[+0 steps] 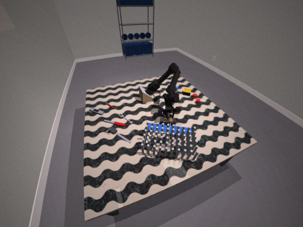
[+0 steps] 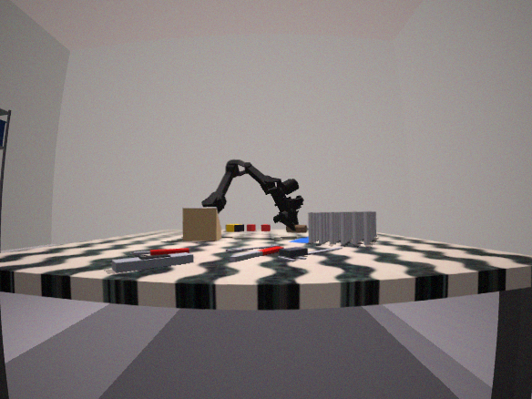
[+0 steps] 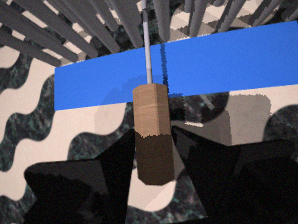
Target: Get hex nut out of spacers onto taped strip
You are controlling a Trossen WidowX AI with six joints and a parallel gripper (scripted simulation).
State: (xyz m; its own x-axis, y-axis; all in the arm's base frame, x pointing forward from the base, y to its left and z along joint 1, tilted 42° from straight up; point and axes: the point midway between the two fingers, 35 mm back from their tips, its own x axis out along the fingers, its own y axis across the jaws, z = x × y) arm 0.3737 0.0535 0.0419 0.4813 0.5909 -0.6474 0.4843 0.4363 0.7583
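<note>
Now: gripper tip 70 mm short of the blue taped strip, 40 mm to the left of it and 40 mm above it. The rest, counted from my gripper tip: thin hook tool: 90 mm ahead, 50 mm to the right; small wrench: 360 mm to the right, 180 mm behind, 30 mm below; red-handled tool: 470 mm to the right, 160 mm behind, 30 mm below.
</note>
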